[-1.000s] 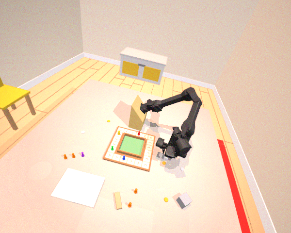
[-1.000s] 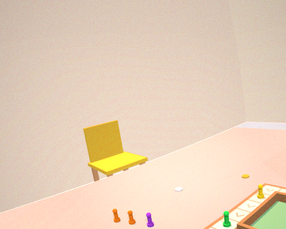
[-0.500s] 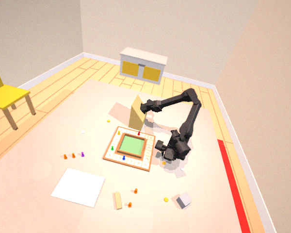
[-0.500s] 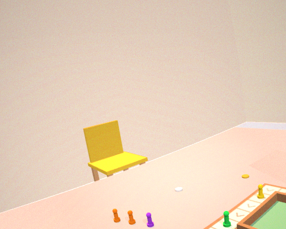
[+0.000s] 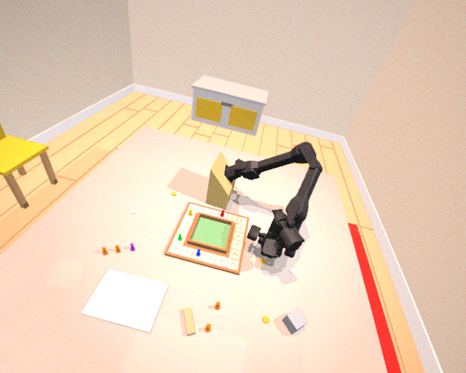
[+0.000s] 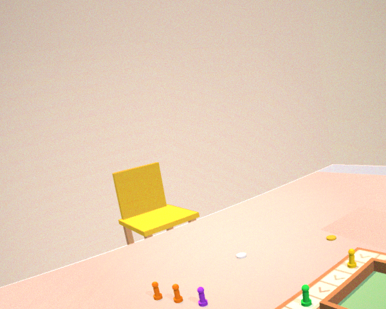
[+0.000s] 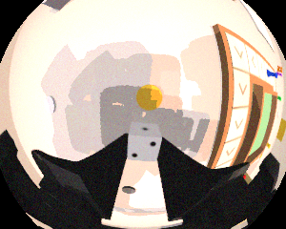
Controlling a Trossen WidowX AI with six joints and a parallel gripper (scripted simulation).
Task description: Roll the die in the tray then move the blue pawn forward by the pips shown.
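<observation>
The blue pawn is 270 mm to the right of my gripper tip, 60 mm ahead of it and 20 mm above it. From my gripper tip the other things lie so: white die right at my gripper tip; red pawn 200 mm to the right, 160 mm behind, 20 mm above; green sunken tray 230 mm to the right, 50 mm behind.
</observation>
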